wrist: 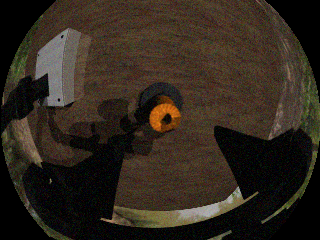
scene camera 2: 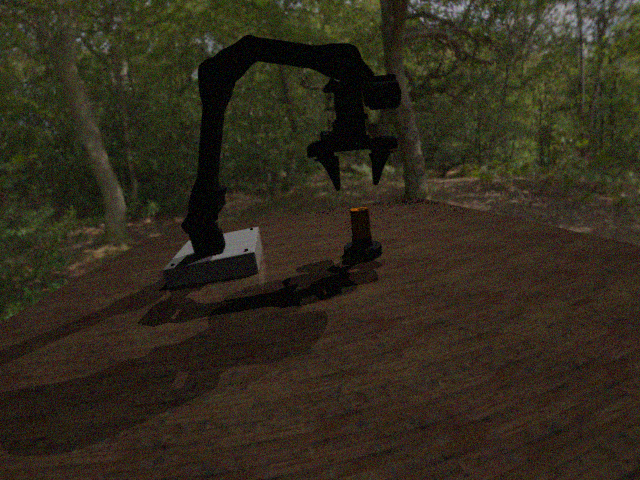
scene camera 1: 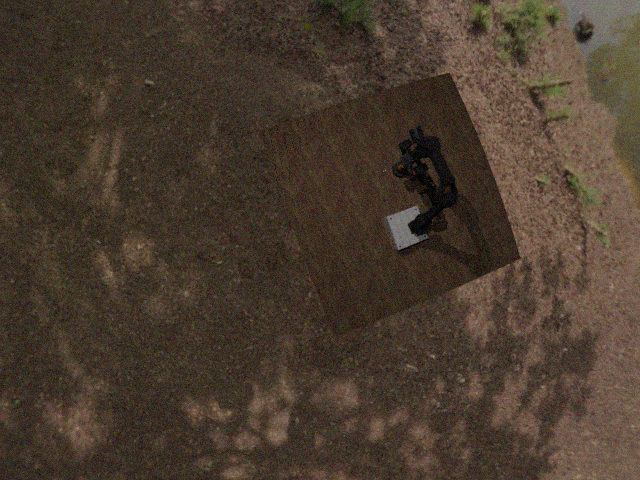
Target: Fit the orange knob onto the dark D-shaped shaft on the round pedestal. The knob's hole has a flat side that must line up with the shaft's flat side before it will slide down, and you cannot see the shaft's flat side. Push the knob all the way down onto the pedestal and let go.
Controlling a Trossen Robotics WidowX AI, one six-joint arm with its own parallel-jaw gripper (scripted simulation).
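The gripper (scene camera 2: 357, 187) is open and holds nothing, and the wrist view has the gripper too (wrist: 170, 137). There's also a dark round pedestal (scene camera 2: 363, 249), and you can see that pedestal (wrist: 156, 90) from the wrist as well.
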